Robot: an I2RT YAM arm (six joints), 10 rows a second.
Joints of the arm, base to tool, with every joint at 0 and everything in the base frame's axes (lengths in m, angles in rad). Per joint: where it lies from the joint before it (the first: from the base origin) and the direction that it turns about. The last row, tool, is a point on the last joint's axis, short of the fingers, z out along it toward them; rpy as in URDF.
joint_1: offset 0 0 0.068 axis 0 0 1
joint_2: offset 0.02 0.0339 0.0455 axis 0 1 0
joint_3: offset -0.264 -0.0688 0 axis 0 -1 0
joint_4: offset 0.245 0.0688 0.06 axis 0 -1 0
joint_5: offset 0.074 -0.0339 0.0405 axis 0 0 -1
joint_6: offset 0.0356 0 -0.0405 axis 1 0 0
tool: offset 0 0 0 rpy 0 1.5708 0
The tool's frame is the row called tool.
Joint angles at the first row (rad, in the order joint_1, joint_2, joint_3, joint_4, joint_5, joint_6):
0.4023, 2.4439, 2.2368, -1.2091, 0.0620, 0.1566
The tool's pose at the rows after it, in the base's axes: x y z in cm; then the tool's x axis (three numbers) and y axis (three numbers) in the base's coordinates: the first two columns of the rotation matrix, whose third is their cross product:
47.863, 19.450, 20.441, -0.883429, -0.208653, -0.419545, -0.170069, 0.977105, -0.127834
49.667, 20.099, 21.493, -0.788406, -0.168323, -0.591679, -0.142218, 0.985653, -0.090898
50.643, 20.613, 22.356, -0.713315, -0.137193, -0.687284, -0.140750, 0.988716, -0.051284
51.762, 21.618, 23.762, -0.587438, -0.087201, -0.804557, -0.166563, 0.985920, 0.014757
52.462, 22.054, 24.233, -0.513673, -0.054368, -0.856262, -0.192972, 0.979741, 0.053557
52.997, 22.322, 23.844, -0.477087, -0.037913, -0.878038, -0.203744, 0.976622, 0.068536
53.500, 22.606, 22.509, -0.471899, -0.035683, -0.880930, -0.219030, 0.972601, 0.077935
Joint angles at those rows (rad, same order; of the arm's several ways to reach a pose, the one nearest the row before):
0.4003, 2.4439, 2.2883, -1.0096, 0.2100, 0.1562
0.3992, 2.4443, 2.2883, -0.8078, 0.2230, 0.1558
0.4004, 2.4443, 2.2882, -0.6792, 0.2138, 0.1558
0.4072, 2.4458, 2.2879, -0.4904, 0.1837, 0.1558
0.4076, 2.4553, 2.2879, -0.3794, 0.1551, 0.1562
0.4076, 2.4737, 2.2879, -0.3134, 0.1451, 0.1566
0.4076, 2.5042, 2.2875, -0.2733, 0.1280, 0.1562

